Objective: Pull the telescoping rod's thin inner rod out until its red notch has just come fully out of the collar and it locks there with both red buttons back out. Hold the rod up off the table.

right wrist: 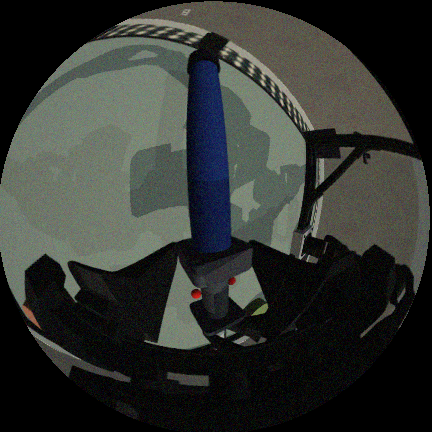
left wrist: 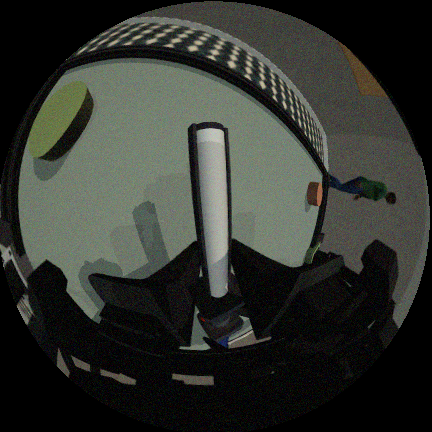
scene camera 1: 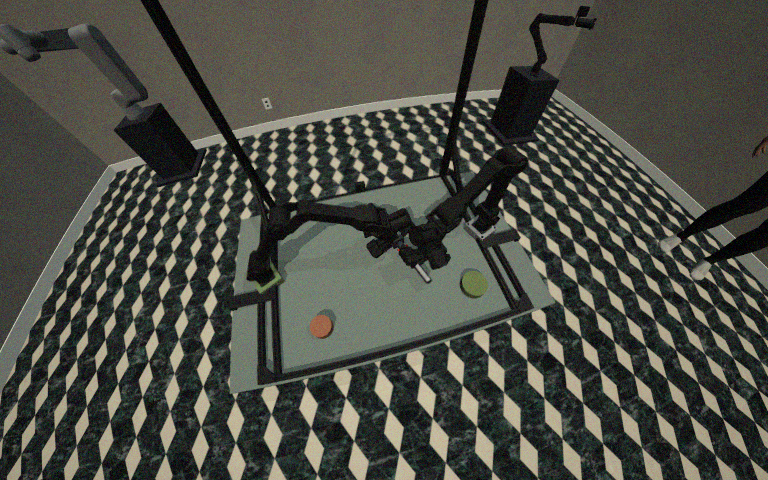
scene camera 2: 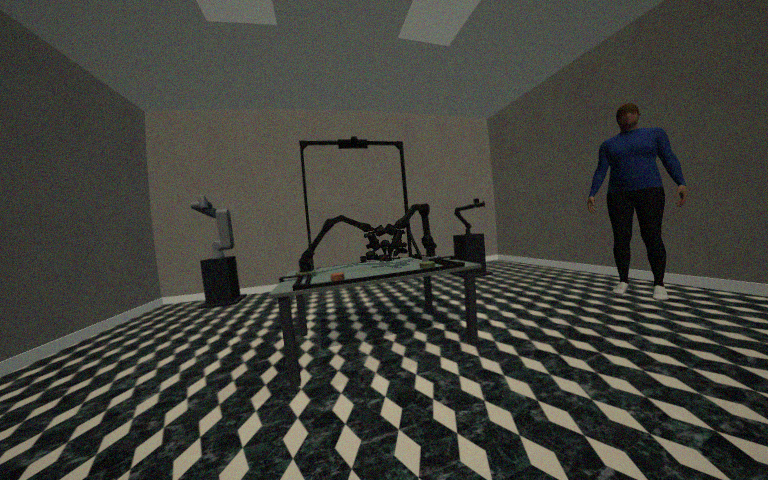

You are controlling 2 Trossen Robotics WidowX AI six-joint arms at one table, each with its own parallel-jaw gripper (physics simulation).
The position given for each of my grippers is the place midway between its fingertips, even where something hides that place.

Observation:
The table carries a green disc (left wrist: 64,118). Further things: my left gripper (scene camera 1: 414,266), my right gripper (right wrist: 212,246) and a telescoping rod (right wrist: 211,256).
The telescoping rod is seen too in the left wrist view (left wrist: 221,320). My left gripper also shows in the right wrist view (right wrist: 208,325) and in the left wrist view (left wrist: 213,244).

